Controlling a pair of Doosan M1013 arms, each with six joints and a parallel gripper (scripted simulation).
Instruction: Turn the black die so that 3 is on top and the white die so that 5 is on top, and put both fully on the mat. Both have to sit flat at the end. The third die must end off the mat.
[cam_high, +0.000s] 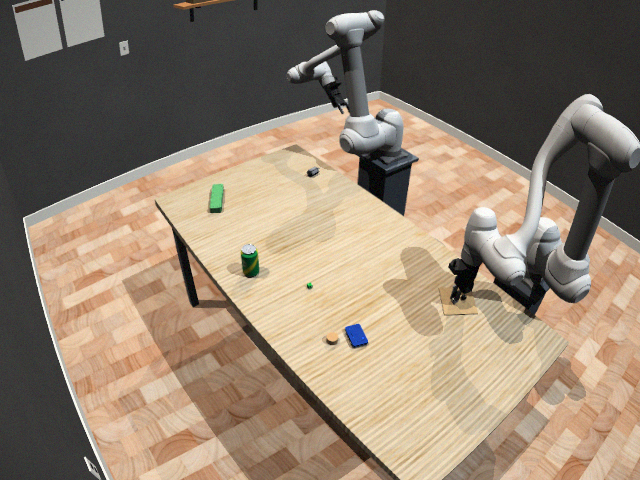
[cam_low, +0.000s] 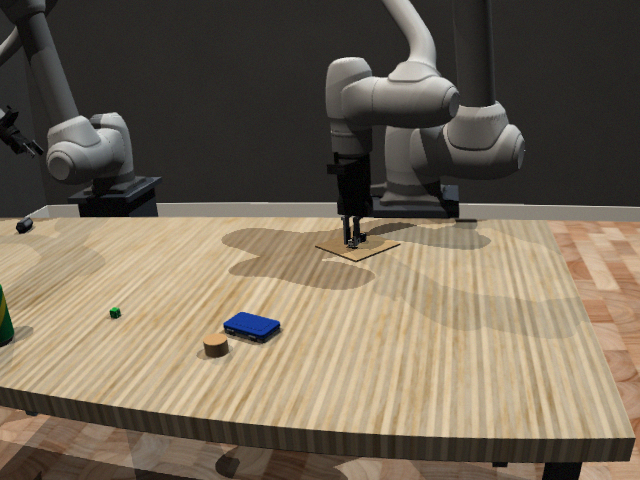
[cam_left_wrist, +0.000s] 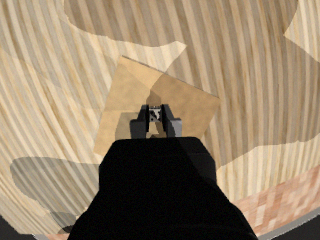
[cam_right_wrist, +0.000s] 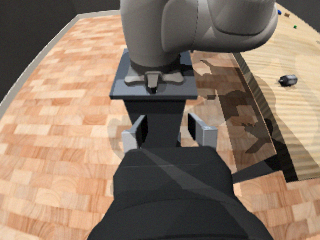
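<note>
Right now the white die is 2 cm below my left hand. Round my left hand: black die (5 cm behind, 2 cm below, 1 cm to the left); blue case (41 cm ahead, 6 cm to the right, 2 cm below); tan mat (3 cm below, 2 cm behind, 1 cm to the left).
</note>
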